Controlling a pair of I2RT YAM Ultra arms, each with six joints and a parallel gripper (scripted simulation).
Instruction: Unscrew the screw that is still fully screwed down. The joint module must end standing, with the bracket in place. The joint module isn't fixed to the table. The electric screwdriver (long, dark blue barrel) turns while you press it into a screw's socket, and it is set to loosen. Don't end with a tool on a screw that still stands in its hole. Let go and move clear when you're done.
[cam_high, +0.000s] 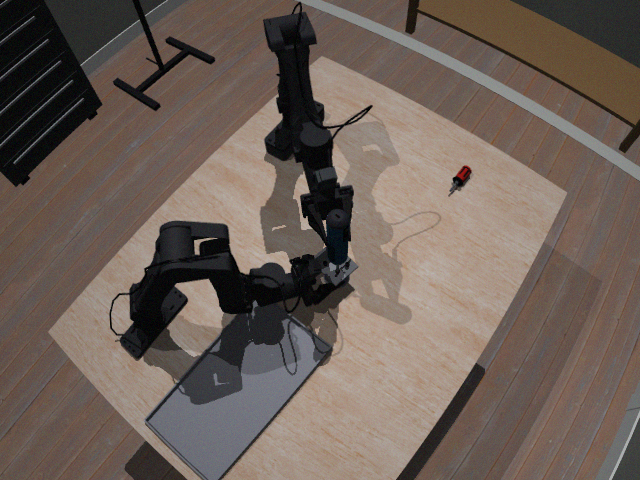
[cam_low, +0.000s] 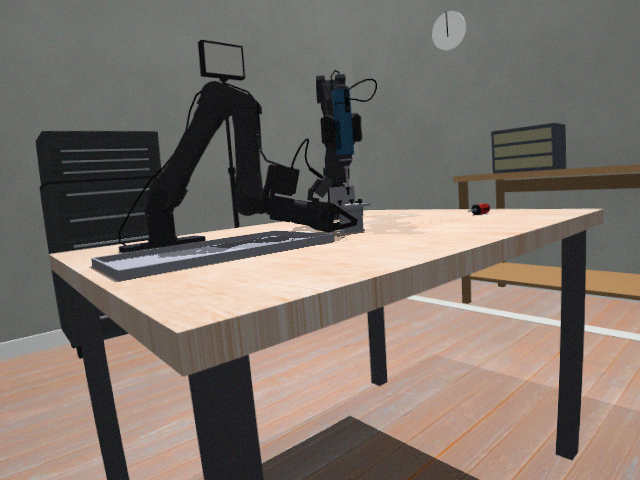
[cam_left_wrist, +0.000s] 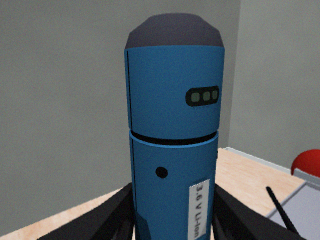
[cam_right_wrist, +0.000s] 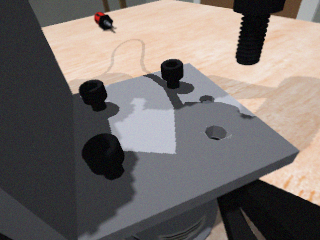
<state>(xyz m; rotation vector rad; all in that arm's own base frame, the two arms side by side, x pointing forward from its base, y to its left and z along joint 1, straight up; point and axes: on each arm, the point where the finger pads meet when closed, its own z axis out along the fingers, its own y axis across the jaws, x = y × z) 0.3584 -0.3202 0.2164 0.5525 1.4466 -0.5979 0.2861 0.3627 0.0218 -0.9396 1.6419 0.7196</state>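
My right gripper is now 5 cm below the grey bracket. Also, from my right hand: shallow grey tray: 35 cm to the right, 5 cm behind, 2 cm below; then small red-handled screwdriver: 41 cm to the left, 15 cm ahead, 1 cm below.
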